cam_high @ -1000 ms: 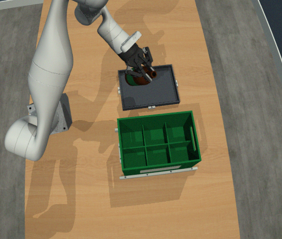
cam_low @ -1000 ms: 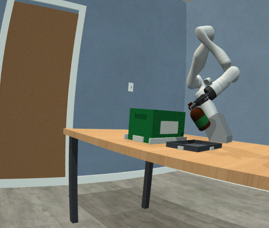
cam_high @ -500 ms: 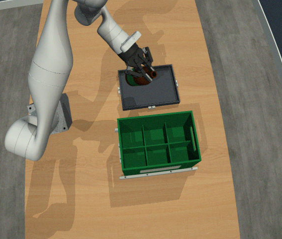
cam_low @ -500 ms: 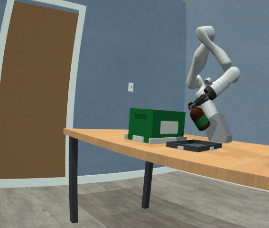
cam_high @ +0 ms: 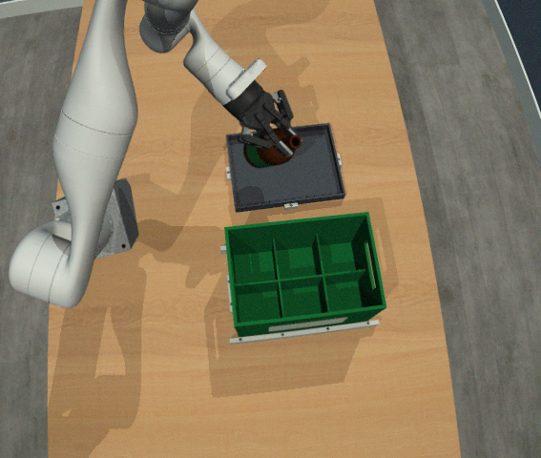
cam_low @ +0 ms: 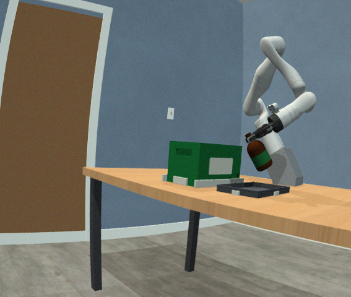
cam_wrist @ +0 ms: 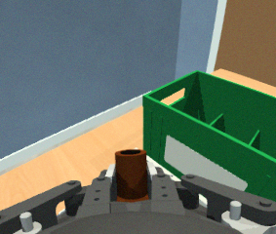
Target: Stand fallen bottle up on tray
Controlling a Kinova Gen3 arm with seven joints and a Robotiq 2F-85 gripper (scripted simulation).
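My hand is 20 mm past the brown bottle, 10 mm to the right of it and 40 mm above it. The rest, counted from my hand: green crate (30 mm ahead, 240 mm to the right, 120 mm below); then dark grey tray (50 mm to the left, 190 mm below).
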